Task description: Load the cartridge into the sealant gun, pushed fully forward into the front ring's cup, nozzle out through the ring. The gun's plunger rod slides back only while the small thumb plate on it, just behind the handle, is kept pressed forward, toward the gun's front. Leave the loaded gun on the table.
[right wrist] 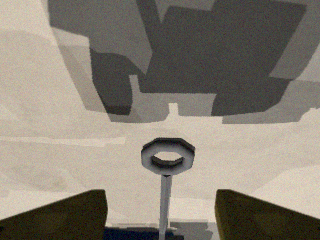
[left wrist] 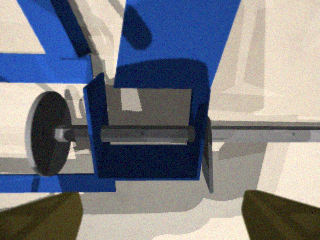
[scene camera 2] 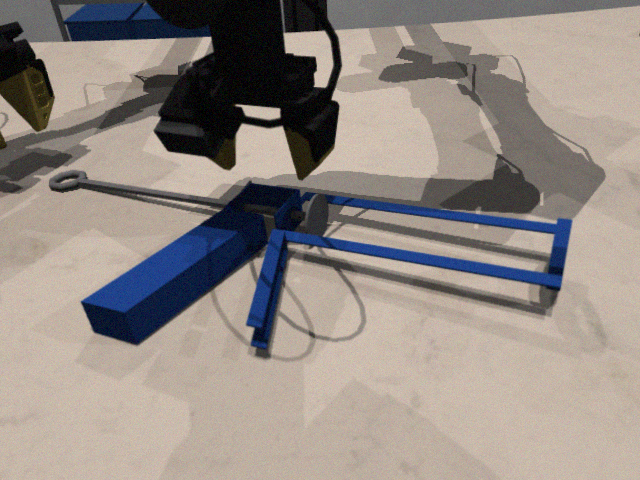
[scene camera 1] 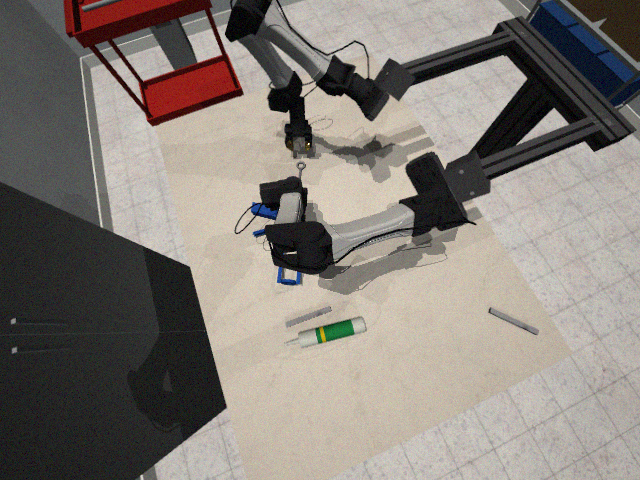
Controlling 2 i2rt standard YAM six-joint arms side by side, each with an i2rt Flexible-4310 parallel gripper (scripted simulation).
Note:
The pictures show: the left gripper, the right gripper, a blue sealant gun and a cartridge.
The left gripper is seen too in the left wrist view. The right gripper also shows in the right wrist view.

